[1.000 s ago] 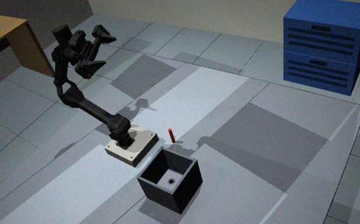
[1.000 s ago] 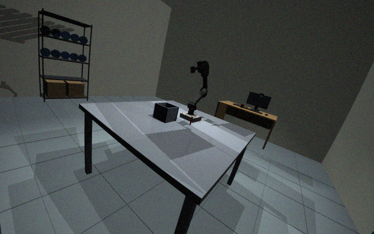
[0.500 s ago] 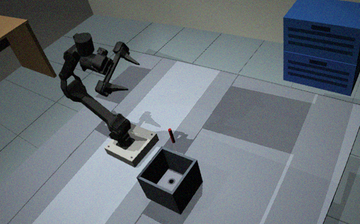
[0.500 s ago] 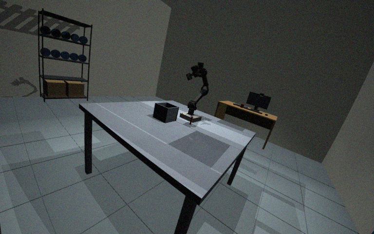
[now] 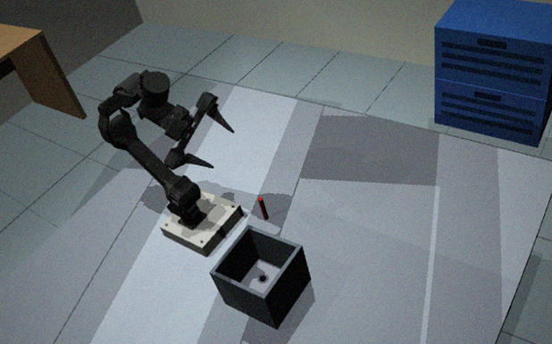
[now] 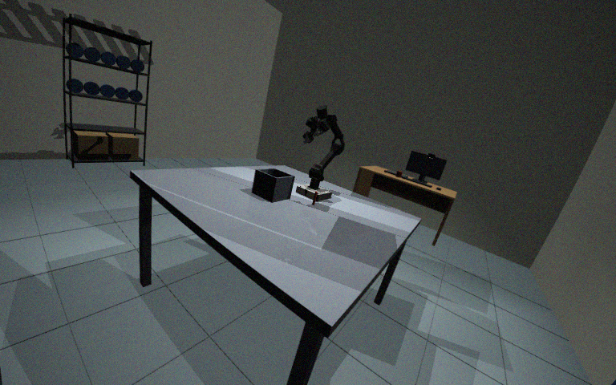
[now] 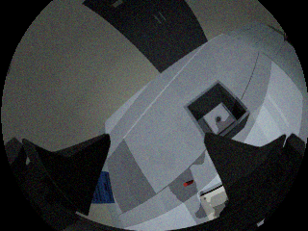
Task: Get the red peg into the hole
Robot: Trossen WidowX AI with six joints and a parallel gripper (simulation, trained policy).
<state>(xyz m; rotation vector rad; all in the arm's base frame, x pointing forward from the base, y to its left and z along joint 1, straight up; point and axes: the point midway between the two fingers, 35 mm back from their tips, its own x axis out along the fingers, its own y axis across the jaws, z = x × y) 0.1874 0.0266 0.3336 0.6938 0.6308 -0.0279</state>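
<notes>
The red peg is 32 cm below my gripper tip, 10 cm to the left of it and 5 cm behind it.
</notes>
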